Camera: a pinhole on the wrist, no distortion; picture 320 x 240 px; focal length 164.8 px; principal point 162.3 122.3 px. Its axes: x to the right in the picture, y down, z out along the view. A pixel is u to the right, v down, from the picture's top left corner.
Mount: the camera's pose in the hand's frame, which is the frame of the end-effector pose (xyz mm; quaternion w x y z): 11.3 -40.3 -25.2 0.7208 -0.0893 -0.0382 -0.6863
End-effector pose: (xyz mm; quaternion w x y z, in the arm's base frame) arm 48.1 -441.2 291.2 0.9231 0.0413 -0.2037 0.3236
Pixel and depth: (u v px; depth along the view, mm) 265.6 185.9 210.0
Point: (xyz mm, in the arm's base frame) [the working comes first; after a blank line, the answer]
In the camera's frame: 131.6 81.0 210.0

137.9 -517.4 525.0
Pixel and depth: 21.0 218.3 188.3
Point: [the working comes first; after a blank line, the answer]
In the camera's frame: -161.4 109.7 188.3

-3.1 -270.8 444.5
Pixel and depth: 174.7 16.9 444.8
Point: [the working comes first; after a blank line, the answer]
In the camera's frame: 33.5 -284.5 444.8

-272.4 -675.6 595.6
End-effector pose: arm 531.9 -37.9 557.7 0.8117 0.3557 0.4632 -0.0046
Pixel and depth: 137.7 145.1 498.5
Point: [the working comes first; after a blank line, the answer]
In the camera's frame: -74.4 69.0 498.5

970.4 -167.6 688.8
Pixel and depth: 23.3 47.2 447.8
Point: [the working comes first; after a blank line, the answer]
In the camera's frame: -377.7 -204.1 447.8

835.1 -6.4 1042.0
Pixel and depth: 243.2 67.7 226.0
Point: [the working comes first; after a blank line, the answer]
In the camera's frame: 110.9 -74.9 226.0

636.6 -263.8 596.0
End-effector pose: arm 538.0 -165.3 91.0 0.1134 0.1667 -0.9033 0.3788
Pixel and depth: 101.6 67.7 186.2
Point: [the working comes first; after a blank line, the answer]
In the camera's frame: -68.6 -61.7 186.2

541.7 -226.4 -63.4
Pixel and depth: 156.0 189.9 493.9
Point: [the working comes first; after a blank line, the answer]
In the camera's frame: -18.9 202.6 493.9

248.4 -486.1 -179.8
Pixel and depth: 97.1 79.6 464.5
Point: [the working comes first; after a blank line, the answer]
In the camera's frame: -183.8 -120.4 464.5

501.4 -296.2 -359.5
